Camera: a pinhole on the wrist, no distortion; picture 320 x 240 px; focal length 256.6 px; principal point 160.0 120.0 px. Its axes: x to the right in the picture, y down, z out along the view. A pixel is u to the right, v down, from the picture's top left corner.
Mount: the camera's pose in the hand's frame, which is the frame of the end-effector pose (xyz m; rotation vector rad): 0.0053 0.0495 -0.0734 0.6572 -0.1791 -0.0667
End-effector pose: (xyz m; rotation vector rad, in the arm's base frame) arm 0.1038 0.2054 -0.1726 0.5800 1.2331 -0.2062
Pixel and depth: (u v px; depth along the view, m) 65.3 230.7 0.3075
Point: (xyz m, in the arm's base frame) 0.2322 0.0452 0.0218
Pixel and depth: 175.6 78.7 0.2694
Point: 0.1194 0.0179 -0.1675
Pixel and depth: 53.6 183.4 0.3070
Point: 0.1774 0.0264 0.0137
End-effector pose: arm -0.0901 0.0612 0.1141 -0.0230 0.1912 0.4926
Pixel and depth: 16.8 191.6 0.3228
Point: -0.2288 -0.0790 0.3592
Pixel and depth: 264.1 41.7 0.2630
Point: 0.0667 -0.0666 0.1936
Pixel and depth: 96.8 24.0 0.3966
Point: -0.0709 -0.2670 0.2654
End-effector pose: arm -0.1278 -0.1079 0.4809 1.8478 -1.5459 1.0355
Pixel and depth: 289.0 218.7 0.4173
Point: 0.0630 -0.4618 0.3796
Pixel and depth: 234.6 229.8 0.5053
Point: 0.0811 -0.4896 0.2626
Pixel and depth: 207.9 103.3 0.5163
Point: 0.2359 -0.2964 0.3240
